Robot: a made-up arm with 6 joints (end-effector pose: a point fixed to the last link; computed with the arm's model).
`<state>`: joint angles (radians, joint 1 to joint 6).
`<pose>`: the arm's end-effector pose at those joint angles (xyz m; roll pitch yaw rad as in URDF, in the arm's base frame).
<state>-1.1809 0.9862 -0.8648 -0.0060 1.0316 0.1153</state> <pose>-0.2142 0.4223 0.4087 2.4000 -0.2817 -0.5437</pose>
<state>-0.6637 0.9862 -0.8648 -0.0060 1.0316 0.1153</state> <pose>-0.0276 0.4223 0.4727 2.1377 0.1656 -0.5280</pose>
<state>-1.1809 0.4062 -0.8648 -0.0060 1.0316 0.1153</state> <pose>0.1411 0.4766 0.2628 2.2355 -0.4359 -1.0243</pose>
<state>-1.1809 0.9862 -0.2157 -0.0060 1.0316 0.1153</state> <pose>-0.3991 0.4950 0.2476 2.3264 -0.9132 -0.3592</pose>
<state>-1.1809 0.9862 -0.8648 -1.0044 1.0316 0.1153</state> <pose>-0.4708 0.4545 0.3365 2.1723 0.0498 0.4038</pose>
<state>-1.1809 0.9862 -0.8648 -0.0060 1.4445 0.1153</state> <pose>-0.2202 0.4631 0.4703 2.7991 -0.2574 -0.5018</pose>
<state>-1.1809 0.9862 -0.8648 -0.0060 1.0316 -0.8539</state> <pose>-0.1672 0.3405 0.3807 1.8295 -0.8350 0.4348</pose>
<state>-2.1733 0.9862 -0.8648 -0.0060 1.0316 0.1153</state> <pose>-0.3857 0.4223 0.0840 -2.9574 -0.9979 -1.1597</pose>
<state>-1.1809 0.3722 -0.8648 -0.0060 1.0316 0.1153</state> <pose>0.1621 0.4728 0.2541 2.2282 -0.4470 -1.0526</pose>
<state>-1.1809 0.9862 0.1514 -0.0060 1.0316 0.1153</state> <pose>-0.4583 0.4976 0.1137 2.0680 -1.2535 -0.0495</pose>
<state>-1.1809 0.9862 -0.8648 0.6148 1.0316 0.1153</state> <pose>-0.1267 0.2933 0.4798 2.6630 -0.3252 -1.1905</pose>
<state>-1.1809 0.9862 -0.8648 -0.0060 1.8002 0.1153</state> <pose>-0.2381 0.4784 0.5297 -3.1411 -0.2504 -0.4604</pose>
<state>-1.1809 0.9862 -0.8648 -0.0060 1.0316 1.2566</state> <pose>-0.1723 0.4845 0.4948 2.2719 0.5565 -1.3522</pose>
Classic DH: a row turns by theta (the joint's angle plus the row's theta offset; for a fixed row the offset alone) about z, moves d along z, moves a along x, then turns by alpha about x. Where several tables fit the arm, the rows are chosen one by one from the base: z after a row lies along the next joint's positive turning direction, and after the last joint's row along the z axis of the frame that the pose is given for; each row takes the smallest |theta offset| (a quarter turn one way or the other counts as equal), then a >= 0, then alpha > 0; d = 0 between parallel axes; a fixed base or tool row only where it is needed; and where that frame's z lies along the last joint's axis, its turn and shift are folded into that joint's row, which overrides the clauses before.
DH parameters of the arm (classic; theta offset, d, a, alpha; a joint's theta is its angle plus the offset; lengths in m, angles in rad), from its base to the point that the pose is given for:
base (fixed): 0 0.088 0 -1.5708
joint 1: -1.5708 -0.194 0.037 -1.5708
joint 2: -1.5708 -0.09 0.316 -1.5708
joint 3: 1.5708 -0.081 0.045 -1.5708
joint 4: 1.5708 -0.48 0.114 -1.5708
joint 5: 0 0.15 0.038 1.5708
joint 6: -1.5708 0.18 0.1 1.5708
tool (fixed): 3.1416 0.034 0 0

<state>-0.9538 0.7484 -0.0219 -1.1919 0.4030 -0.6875</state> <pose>-0.3672 0.4045 0.0776 1.0119 0.5242 1.2515</pose>
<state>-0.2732 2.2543 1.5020 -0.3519 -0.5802 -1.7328</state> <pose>-0.5559 -0.4119 0.4473 -0.0139 -0.2243 1.0712</pose>
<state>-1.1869 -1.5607 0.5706 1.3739 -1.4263 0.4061</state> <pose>0.3856 -0.2138 -0.4867 2.6675 0.2464 1.2361</pose>
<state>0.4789 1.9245 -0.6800 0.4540 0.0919 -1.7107</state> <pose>0.4170 -0.2896 0.4042 2.7660 -0.0529 1.2010</pose>
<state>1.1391 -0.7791 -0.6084 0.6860 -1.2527 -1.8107</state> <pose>-0.2226 0.3533 -0.2748 -1.7231 -0.6209 -1.5470</pose>
